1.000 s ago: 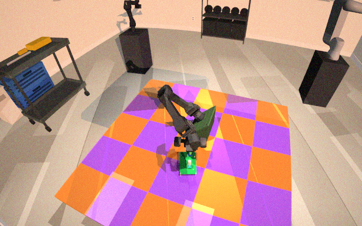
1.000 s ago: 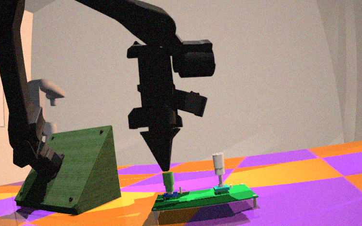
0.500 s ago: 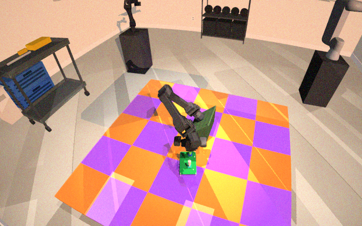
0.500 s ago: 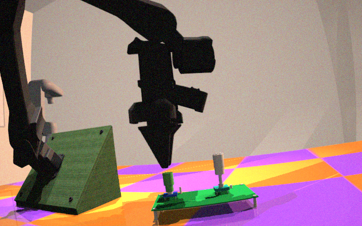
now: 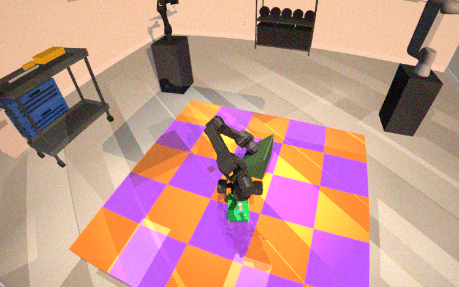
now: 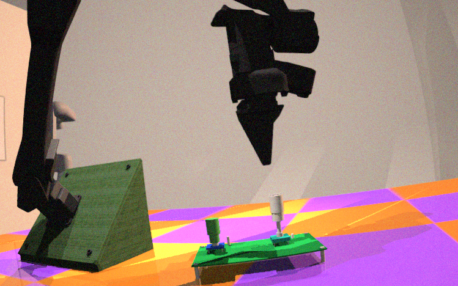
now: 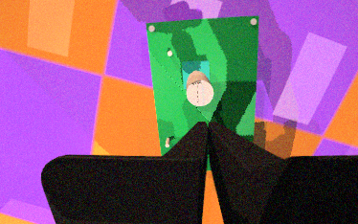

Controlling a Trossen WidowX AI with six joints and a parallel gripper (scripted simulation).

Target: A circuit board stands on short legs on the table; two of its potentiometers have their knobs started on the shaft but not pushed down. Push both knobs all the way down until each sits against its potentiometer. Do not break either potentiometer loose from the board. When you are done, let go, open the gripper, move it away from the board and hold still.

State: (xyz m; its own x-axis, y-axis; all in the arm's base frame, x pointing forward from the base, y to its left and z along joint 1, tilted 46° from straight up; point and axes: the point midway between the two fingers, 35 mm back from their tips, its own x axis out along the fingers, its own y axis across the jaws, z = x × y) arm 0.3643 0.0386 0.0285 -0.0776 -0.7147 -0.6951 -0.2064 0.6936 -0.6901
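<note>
Right now my gripper tip is 5 cm above the white knob and 1 cm short of it.
</note>
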